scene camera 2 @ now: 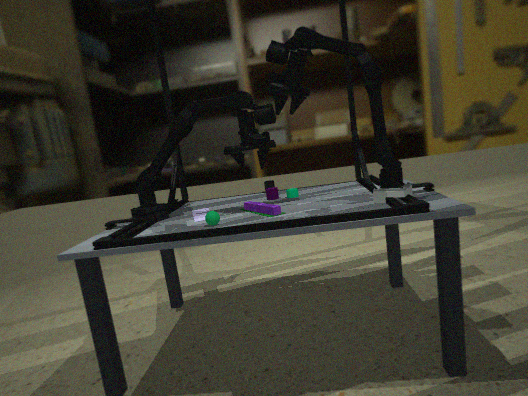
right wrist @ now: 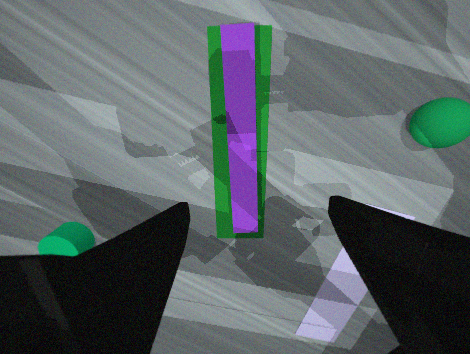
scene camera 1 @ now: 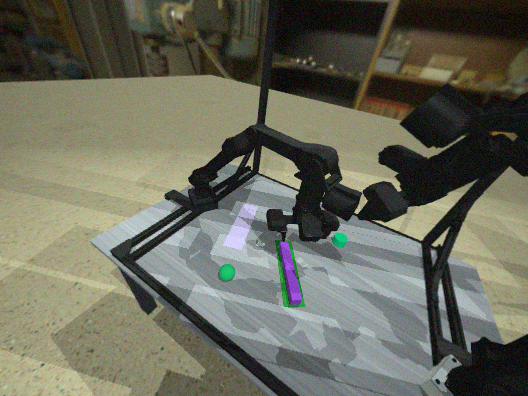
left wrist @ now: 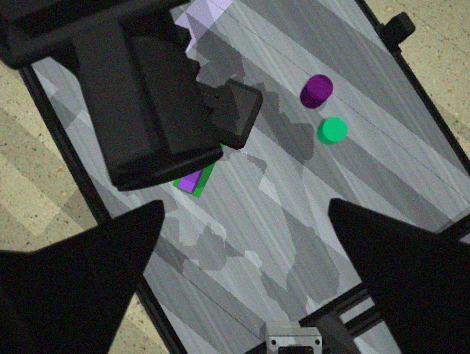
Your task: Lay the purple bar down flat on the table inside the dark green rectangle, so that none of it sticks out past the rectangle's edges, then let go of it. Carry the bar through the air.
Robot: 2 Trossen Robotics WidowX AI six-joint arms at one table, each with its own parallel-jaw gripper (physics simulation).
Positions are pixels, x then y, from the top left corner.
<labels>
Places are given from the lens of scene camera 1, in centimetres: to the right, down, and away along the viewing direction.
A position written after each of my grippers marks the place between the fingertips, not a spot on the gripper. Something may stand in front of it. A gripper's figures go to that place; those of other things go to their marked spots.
my left gripper (scene camera 1: pixel 372 212): 23, 3, 42
my right gripper (scene camera 1: pixel 295 240): 9, 12, 57
purple bar (scene camera 1: pixel 294 294): 9, 28, 57
</labels>
